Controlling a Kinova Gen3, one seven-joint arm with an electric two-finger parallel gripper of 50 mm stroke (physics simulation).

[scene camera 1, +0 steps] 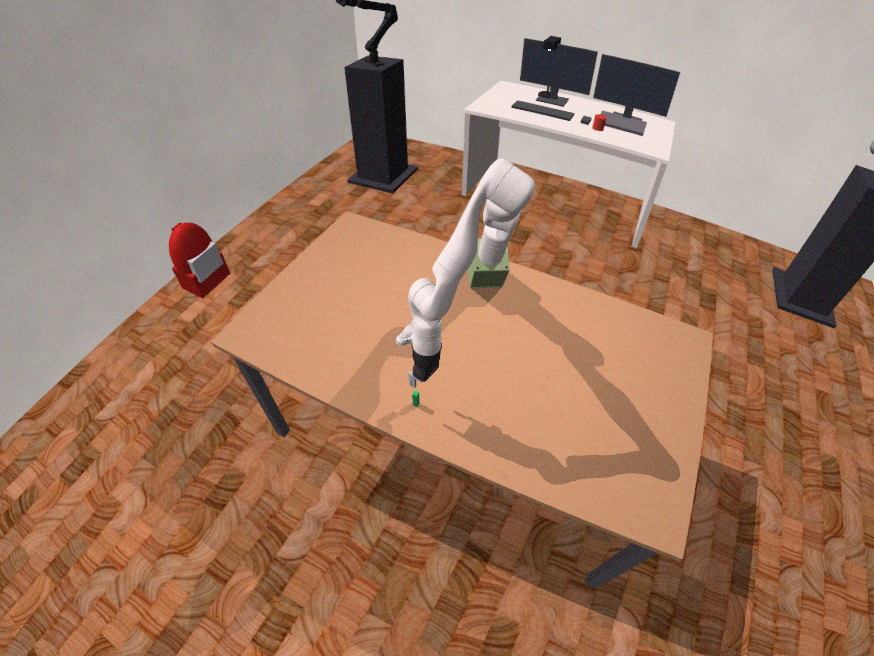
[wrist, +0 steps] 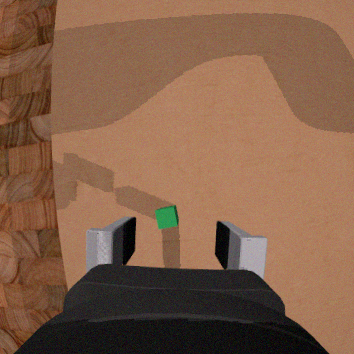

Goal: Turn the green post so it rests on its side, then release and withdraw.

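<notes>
The green post (scene camera 1: 415, 398) (wrist: 166, 217) stands upright on the brown table near its front edge. In the wrist view its square top shows, a little left of the middle and just beyond the fingertips, turned slightly relative to the fingers. My gripper (wrist: 175, 236) points down with its fingers wide open and nothing between them. In the scene view it hangs above the post, and one fingertip shows just above the post's top; the other finger is hidden.
The table (scene camera 1: 303, 289) carries the arm's green base block (scene camera 1: 487, 275) at its back edge. The table's edge and the wooden floor (wrist: 25, 200) lie left in the wrist view. Arm shadows cross the table. A white desk (scene camera 1: 564, 127) stands behind.
</notes>
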